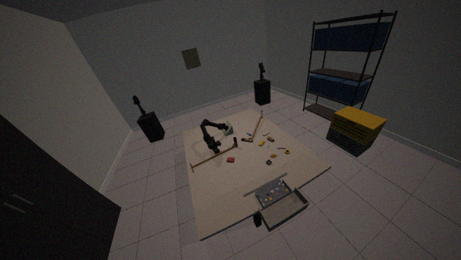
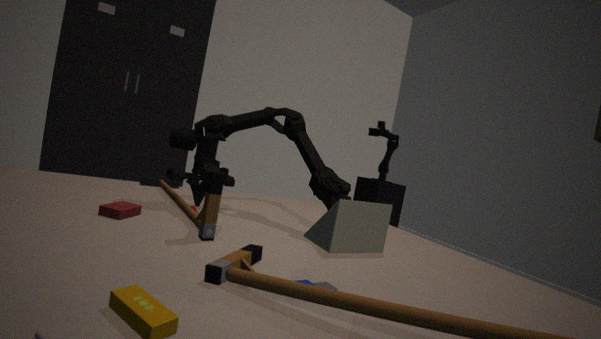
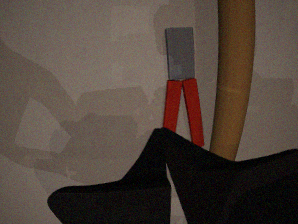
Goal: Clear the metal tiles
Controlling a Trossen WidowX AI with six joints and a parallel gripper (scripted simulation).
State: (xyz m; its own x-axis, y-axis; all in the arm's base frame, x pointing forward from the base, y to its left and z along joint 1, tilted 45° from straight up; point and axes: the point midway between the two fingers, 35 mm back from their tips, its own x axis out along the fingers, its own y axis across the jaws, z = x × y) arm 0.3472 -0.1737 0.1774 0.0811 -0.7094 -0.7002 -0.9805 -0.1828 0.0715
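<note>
Right now my gripper tip is 10 mm short of the red clip, 30 mm to the right of it and 10 mm above it. Round my gripper tip: long scraper 50 mm ahead, 20 mm to the right, 50 mm above; red block 180 mm ahead, 130 mm to the left; yellow block 100 mm ahead, 550 mm to the left.
</note>
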